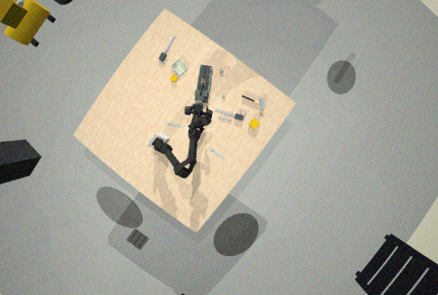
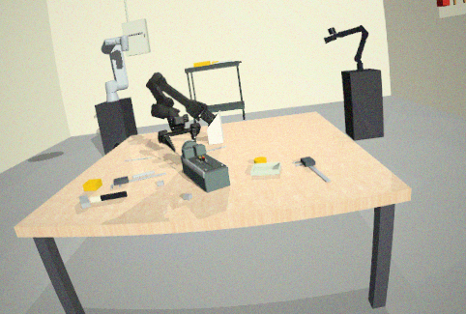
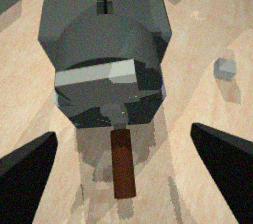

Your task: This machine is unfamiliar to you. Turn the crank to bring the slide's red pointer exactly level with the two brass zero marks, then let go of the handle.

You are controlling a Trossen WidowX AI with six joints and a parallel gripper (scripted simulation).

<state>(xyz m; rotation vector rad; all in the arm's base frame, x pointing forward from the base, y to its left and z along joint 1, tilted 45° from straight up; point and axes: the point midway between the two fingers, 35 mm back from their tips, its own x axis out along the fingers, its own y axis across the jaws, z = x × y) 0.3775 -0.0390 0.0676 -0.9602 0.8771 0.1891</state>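
Now: gripper tip 10 mm above the crank. The rest, counted from my gripper tip: red pointer: 150 mm ahead, 100 mm to the left; brown crank handle: 30 mm below, 20 mm behind, 10 mm to the right; yellow disc: 300 mm to the left, 80 mm below, 20 mm ahead.
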